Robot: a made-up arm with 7 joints. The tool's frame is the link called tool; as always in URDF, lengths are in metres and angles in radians. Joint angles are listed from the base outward.
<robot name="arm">
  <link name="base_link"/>
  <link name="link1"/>
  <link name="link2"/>
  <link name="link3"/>
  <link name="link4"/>
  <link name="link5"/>
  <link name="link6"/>
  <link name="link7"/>
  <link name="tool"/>
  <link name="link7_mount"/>
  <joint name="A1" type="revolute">
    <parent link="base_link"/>
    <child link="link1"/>
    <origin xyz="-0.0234 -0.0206 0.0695"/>
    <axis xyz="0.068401 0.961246 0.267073"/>
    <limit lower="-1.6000" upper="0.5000"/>
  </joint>
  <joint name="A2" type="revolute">
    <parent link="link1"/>
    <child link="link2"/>
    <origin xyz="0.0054 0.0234 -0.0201"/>
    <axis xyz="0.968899 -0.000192 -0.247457"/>
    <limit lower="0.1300" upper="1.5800"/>
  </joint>
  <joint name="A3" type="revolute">
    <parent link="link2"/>
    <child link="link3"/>
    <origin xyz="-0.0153 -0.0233 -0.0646"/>
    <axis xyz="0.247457 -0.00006 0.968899"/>
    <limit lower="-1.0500" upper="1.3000"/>
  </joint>
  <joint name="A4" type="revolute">
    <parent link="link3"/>
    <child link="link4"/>
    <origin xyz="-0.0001 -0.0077 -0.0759"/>
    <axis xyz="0.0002 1 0.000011"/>
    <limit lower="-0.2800" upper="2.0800"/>
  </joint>
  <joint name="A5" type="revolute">
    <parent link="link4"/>
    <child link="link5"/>
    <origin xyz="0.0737 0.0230 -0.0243"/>
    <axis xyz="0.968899 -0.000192 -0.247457"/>
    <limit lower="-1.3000" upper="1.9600"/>
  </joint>
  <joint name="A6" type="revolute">
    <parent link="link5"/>
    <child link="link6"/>
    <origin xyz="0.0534 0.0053 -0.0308"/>
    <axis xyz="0.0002 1 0.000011"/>
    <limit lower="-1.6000" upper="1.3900"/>
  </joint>
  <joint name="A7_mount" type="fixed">
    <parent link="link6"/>
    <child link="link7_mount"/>
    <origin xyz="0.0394 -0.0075 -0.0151"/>
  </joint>
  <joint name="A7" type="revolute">
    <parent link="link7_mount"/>
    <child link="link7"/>
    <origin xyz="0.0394 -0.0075 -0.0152"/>
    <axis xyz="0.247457 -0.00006 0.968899"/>
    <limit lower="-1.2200" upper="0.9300"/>
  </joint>
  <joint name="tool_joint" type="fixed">
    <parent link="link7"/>
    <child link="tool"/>
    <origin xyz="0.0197 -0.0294 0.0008"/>
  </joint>
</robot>
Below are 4 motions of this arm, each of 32 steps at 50 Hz.
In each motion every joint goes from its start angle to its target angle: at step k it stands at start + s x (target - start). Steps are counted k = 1, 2, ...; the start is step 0. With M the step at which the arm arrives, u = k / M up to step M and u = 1 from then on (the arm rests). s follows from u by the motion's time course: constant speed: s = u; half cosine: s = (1 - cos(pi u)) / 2; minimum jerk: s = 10 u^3 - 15 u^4 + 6 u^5.
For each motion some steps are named. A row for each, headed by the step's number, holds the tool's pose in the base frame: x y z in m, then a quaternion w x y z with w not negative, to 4 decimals.
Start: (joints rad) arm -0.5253 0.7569 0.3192 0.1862 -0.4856 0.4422 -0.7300
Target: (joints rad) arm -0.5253 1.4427 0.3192 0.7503 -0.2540 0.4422 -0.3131
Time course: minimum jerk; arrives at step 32
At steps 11, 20, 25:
11: 0.2613 0.1503 -0.0371 0.9905 0.0753 0.0138 -0.1144
20: 0.2305 0.2501 -0.0023 0.9548 0.2461 0.0929 0.1384
25: 0.2084 0.2854 0.0237 0.9130 0.3095 0.1116 0.2412

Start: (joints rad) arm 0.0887 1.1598 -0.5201 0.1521 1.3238 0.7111 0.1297
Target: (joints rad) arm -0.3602 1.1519 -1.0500 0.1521 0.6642 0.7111 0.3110
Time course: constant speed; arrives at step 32
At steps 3, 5, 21, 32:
3: 0.1584 0.1976 -0.1687 0.2702 0.9379 0.1076 -0.1890
5: 0.1608 0.1945 -0.1729 0.2860 0.9331 0.1054 -0.1907
21: 0.1769 0.1677 -0.2019 0.3956 0.8898 0.0943 -0.2069
32: 0.1841 0.1497 -0.2164 0.4544 0.8583 0.0950 -0.2188

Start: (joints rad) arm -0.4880 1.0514 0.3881 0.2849 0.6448 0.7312 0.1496
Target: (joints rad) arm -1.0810 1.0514 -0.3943 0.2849 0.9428 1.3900 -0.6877
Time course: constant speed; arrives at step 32
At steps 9, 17, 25, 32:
9: 0.2344 0.2470 0.0301 0.6648 0.6111 0.1788 0.3907
17: 0.2507 0.2194 0.0449 0.6844 0.5931 0.2308 0.3557
25: 0.2616 0.1899 0.0648 0.7003 0.5696 0.2697 0.3351
32: 0.2668 0.1630 0.0847 0.7151 0.5446 0.2912 0.3274

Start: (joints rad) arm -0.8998 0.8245 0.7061 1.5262 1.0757 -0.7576 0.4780
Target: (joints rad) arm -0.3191 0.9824 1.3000 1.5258 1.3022 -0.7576 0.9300
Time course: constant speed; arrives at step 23
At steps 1, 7, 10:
1: 0.2498 0.1939 -0.1276 0.8377 0.4954 -0.1178 0.1975
7: 0.2080 0.2245 -0.1465 0.8067 0.5162 -0.0840 0.2752
10: 0.1855 0.2389 -0.1531 0.7860 0.5293 -0.0687 0.3118

